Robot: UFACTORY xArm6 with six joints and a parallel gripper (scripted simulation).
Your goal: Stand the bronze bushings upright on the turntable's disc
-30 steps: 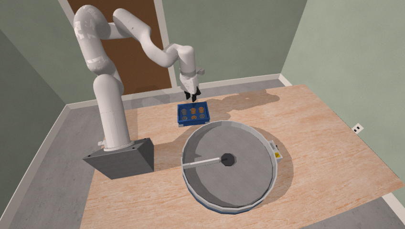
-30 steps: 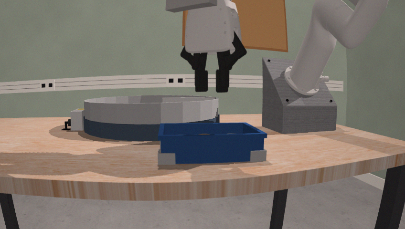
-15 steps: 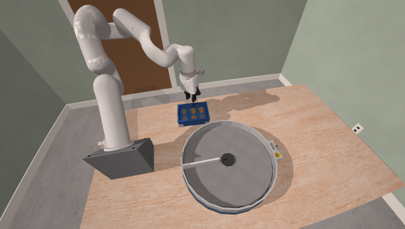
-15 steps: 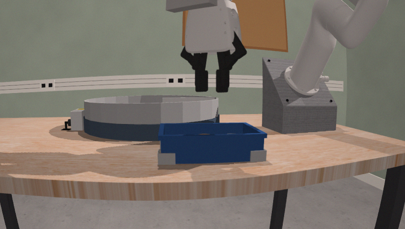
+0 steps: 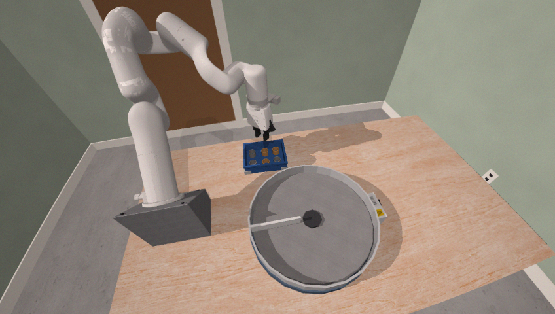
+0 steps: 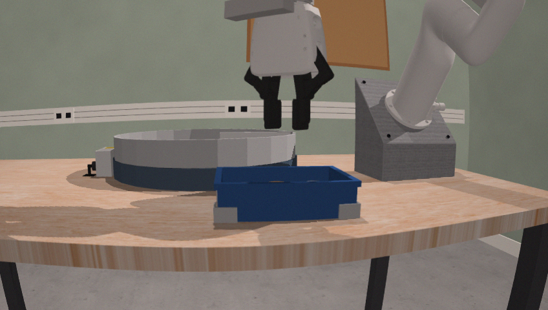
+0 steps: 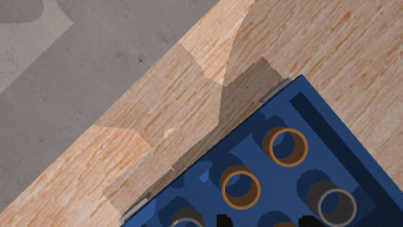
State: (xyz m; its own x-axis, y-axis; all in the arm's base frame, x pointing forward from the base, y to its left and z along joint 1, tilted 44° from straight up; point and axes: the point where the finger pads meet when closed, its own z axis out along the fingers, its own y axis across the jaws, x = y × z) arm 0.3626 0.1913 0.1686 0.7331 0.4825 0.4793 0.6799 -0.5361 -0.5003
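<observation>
Now: hand 30 mm to the left of the blue crate and 110 mm above it. From my hand the other things lie so: turntable disc 100 mm ahead, 380 mm to the right, 80 mm below.
</observation>
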